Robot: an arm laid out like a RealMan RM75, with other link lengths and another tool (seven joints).
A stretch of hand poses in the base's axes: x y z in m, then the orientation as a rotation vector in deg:
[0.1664, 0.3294, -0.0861, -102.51, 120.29, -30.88]
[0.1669, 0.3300, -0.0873, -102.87, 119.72, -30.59]
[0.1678, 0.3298, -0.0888, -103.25, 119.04, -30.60]
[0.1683, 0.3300, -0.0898, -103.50, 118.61, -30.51]
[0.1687, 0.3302, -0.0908, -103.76, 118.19, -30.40]
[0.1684, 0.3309, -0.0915, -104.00, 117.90, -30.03]
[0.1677, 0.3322, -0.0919, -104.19, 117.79, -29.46]
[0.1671, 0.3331, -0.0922, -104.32, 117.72, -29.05]
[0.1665, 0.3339, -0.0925, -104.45, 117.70, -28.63]
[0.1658, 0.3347, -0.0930, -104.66, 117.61, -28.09]
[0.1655, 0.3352, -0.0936, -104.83, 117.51, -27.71]
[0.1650, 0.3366, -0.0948, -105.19, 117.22, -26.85]
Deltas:
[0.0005, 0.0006, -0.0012, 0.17, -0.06, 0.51]
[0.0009, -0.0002, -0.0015, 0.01, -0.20, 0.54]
[0.0005, 0.0002, -0.0010, 0.06, -0.09, 0.36]
[0.0004, 0.0002, -0.0010, 0.06, -0.07, 0.36]
[-0.0003, 0.0007, -0.0007, 0.20, 0.08, 0.32]
[-0.0007, 0.0013, -0.0004, 0.29, 0.23, 0.23]
[-0.0006, 0.0009, -0.0003, 0.21, 0.17, 0.16]
[-0.0006, 0.0008, -0.0003, 0.20, 0.20, 0.13]
[-0.0007, 0.0008, -0.0005, 0.25, 0.24, 0.22]
[-0.0003, 0.0005, -0.0006, 0.18, 0.16, 0.18]
[-0.0005, 0.0014, -0.0012, 0.43, 0.32, 0.44]

